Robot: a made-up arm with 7 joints. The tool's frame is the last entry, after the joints. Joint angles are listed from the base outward.
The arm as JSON. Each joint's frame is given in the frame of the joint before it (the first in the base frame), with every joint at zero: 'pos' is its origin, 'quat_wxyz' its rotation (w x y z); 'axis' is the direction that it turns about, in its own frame. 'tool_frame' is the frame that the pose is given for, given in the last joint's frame.
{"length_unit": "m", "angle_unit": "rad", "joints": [
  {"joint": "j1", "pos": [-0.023, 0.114, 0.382], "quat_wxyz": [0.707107, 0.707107, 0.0, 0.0], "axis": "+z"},
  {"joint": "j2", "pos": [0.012, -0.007, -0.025], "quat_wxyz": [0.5, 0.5, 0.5, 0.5], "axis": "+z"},
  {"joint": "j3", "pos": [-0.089, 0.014, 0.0], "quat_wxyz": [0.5, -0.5, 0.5, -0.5], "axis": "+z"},
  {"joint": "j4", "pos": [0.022, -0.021, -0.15], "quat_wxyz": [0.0, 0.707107, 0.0, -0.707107], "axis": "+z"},
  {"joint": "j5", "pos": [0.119, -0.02, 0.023], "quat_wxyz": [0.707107, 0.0, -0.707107, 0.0], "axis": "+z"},
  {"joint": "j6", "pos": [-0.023, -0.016, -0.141], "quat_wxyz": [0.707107, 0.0, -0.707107, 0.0], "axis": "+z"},
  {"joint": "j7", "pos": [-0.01, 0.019, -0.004], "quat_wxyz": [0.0, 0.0, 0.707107, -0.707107], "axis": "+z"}
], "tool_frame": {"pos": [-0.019, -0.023, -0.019], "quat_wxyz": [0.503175, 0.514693, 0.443, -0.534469]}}
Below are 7 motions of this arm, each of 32 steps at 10 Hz.
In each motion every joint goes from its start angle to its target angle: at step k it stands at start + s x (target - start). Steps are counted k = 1, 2, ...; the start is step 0. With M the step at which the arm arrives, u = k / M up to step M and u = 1 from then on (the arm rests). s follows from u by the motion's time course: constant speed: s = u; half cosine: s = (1 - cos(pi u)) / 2; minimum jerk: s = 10 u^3 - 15 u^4 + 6 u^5.
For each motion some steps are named. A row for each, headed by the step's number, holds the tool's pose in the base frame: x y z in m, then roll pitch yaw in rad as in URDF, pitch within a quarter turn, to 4 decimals.
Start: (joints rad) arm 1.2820 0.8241 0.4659 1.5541 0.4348 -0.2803 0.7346
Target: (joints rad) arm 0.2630 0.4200 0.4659 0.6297 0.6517 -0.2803 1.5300
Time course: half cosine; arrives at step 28
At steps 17, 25, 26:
17: 0.3027 0.4742 0.2533 1.3254 -1.0170 2.9145
25: 0.2307 0.4349 0.0490 2.4104 -1.1541 1.7136
26: 0.2240 0.4320 0.0398 2.4653 -1.1421 1.6553

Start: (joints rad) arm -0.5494 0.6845 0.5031 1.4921 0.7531 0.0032 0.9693
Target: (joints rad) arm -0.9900 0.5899 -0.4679 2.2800 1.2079 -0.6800 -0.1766
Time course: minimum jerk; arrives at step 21
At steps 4, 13, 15, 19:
4: 0.1212 0.4434 0.1343 -2.2690 -1.2297 0.2760
13: 0.0251 0.2157 0.0692 -2.9393 -0.7675 1.2336
15: -0.0099 0.1708 0.0789 -2.8488 -0.5599 1.3109
19: -0.0436 0.1310 0.0989 -2.7067 -0.3483 1.3839

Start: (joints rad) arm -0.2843 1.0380 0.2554 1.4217 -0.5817 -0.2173 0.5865
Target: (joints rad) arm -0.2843 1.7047 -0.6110 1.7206 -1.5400 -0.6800 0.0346
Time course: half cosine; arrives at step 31
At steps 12, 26, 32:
12: 0.2245 0.3476 0.2225 -0.8253 0.3696 -2.0146
26: 0.1472 0.3371 0.1868 -1.4594 0.1074 -3.0989
32: 0.1366 0.3410 0.1871 -1.4937 0.0250 3.1157

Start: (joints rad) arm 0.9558 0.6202 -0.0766 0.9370 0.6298 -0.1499 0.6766
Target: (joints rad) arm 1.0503 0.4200 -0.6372 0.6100 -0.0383 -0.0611 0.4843
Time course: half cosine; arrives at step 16
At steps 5, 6, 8, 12, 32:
5: 0.4072 0.3684 0.3631 1.1073 -1.2478 -2.9789
6: 0.4150 0.3556 0.3577 0.8505 -1.2863 -2.7270
8: 0.4305 0.3265 0.3458 0.1784 -1.2695 -2.0689
12: 0.4519 0.2719 0.3230 -0.3845 -0.9872 -1.5410
32: 0.4581 0.2496 0.3131 -0.4555 -0.8391 -1.4873

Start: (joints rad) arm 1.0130 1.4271 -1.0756 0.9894 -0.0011 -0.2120 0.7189
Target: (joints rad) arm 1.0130 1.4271 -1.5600 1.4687 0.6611 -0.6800 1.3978
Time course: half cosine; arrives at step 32
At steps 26, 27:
26: 0.3006 0.3893 0.2722 -1.4391 -0.7357 -1.8841
27: 0.2994 0.3865 0.2689 -1.4522 -0.7585 -1.8988

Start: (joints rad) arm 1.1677 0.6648 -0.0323 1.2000 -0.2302 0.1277 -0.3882
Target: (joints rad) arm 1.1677 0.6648 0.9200 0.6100 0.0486 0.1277 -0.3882
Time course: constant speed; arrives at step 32
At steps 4, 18, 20, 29, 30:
4: 0.3094 0.3741 0.5212 1.7167 -0.8449 -2.1390
18: 0.2763 0.4741 0.4560 2.6325 -1.0887 -2.8734
20: 0.2723 0.4843 0.4430 2.8050 -1.0798 -3.0256
29: 0.2601 0.5151 0.3778 -2.8824 -0.8977 2.7400
30: 0.2595 0.5169 0.3702 -2.8381 -0.8675 2.7031

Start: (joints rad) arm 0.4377 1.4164 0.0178 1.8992 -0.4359 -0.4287 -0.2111
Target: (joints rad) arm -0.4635 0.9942 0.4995 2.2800 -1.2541 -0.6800 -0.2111
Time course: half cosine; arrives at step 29
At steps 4, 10, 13, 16, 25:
4: 0.2093 0.2931 0.4664 0.5989 0.4988 -2.1943
10: 0.2048 0.2776 0.4249 0.4874 0.5696 -2.2979
13: 0.1962 0.2690 0.3980 0.4090 0.6127 -2.3612
16: 0.1831 0.2616 0.3722 0.3212 0.6543 -2.4213
25: 0.1404 0.2489 0.3250 0.0706 0.7368 -2.5543

